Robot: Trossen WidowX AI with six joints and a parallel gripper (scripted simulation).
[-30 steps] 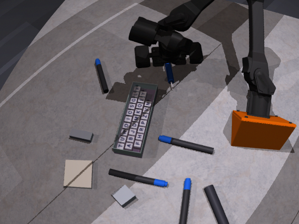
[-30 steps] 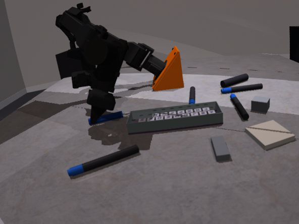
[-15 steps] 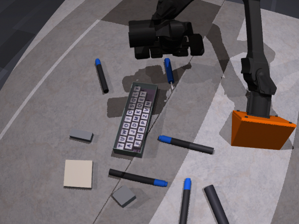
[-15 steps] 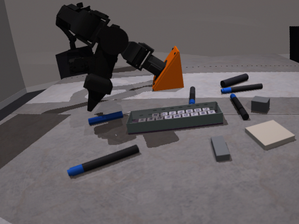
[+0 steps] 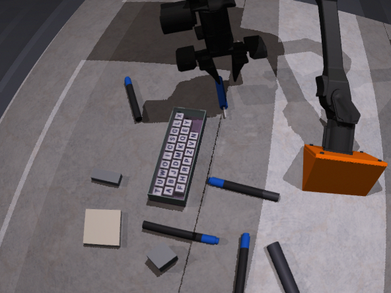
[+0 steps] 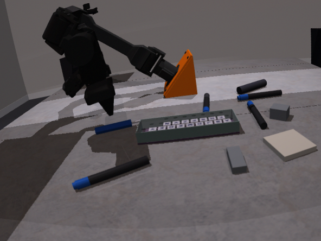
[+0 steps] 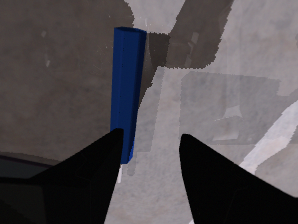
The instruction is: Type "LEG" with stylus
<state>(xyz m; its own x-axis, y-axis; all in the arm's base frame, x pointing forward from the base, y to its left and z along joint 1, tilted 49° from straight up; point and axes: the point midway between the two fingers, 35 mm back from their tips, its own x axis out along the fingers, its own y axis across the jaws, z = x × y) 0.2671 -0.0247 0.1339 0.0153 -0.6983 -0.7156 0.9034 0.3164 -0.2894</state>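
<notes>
Now: gripper tip 3 cm to the right of the stylus and 3 cm above it. From my gripper tip the other things lie so: beige pad (39 cm to the left, 13 cm ahead, 4 cm below).
</notes>
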